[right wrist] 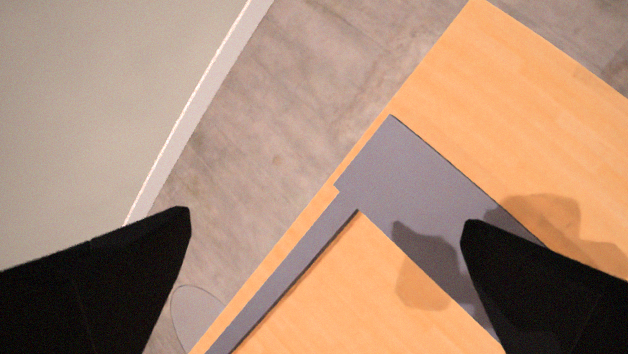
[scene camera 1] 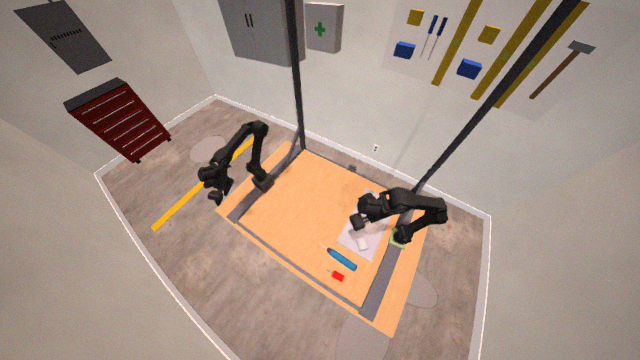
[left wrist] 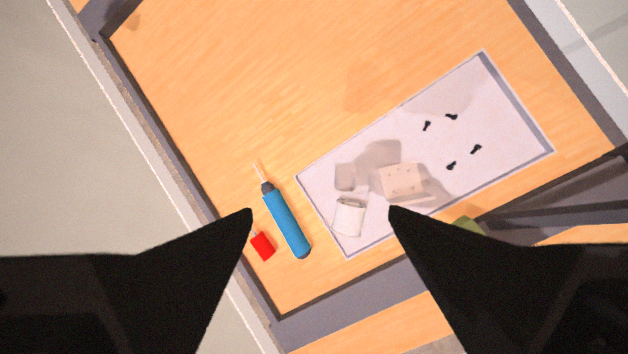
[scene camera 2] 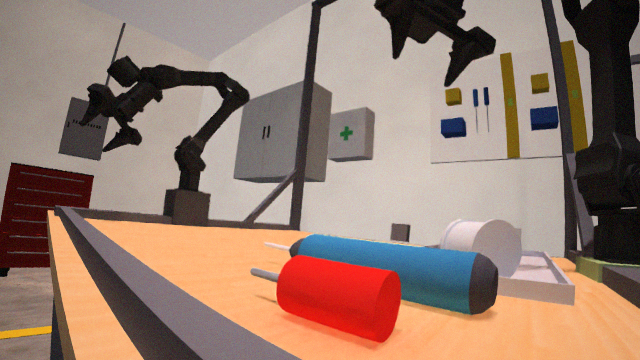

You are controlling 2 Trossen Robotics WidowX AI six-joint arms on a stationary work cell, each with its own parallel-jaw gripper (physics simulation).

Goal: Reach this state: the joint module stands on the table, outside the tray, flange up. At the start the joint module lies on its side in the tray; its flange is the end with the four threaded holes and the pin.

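Frame: origin at the left arm's base, x back, y left, z down, level; centimetres.
Seen in the pictures: left gripper, fingertip midpoint: (scene camera 1: 361,219) (left wrist: 321,212) (scene camera 2: 422,72); right gripper, fingertip midpoint: (right wrist: 329,227) (scene camera 1: 222,200) (scene camera 2: 92,139); left arm's base, link origin: (scene camera 1: 399,238) (scene camera 2: 628,262); right arm's base, link origin: (scene camera 1: 261,177).
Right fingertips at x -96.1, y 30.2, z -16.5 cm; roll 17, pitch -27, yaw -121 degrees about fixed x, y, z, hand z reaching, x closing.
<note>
Offsets run from my right fingertips to a thing's top centre. "pt": to the spot under its first point.
The joint module {dx +77.2, dy -17.5, dz +12.1 cm} (scene camera 1: 362,244) (scene camera 2: 482,245) (left wrist: 349,217), a short white cylinder, lies on its side in the tray {dx +76.4, dy -32.8, dz +17.2 cm} (scene camera 1: 348,240) (scene camera 2: 542,291) (left wrist: 500,95), near the tray's end by the blue screwdriver. In the left wrist view its darker end, seen edge-on, points to the top; the holes and pin cannot be made out. My left gripper (scene camera 2: 421,71) (left wrist: 321,212) is open and empty, high above the tray area, with the module far below and between the fingertips' directions. My right gripper (scene camera 2: 93,137) (right wrist: 329,227) is open and empty, high by the table's far left side, away from the tray.
A pale block with four holes (left wrist: 401,181) lies in the tray beside the module, with several black screws farther along. A blue screwdriver {pt dx +70.2, dy -5.3, dz +14.7 cm} (scene camera 1: 342,259) (scene camera 2: 390,267) (left wrist: 286,222) and a red-handled tool {dx +69.5, dy +2.9, dz +15.4 cm} (scene camera 1: 338,276) (scene camera 2: 340,297) (left wrist: 263,246) lie on the table outside the tray.
</note>
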